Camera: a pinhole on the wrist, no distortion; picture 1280 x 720 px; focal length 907.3 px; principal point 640.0 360.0 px. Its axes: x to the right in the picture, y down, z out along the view. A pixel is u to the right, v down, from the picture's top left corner.
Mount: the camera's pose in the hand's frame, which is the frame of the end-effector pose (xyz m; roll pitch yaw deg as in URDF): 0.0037 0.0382 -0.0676 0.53 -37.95 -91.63
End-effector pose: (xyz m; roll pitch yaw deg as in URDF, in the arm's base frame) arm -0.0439 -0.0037 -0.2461 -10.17 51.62 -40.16
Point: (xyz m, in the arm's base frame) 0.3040 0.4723 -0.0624
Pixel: 194.2 40.7
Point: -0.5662 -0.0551 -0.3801
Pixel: behind the camera
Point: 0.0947 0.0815 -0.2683
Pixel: 567.9 603.9
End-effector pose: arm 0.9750 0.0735 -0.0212 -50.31 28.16 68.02
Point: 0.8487 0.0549 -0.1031
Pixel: 416.0 201.8
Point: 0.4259 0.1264 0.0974
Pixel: 787.8 34.3
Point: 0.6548 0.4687 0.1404
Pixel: 1229.1 623.8
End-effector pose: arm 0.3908 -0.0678 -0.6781 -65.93 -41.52 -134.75
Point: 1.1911 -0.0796 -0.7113
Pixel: outside the picture
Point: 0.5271 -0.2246 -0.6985
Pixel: 1010.6 339.0
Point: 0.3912 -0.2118 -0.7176
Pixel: 644.3 629.7
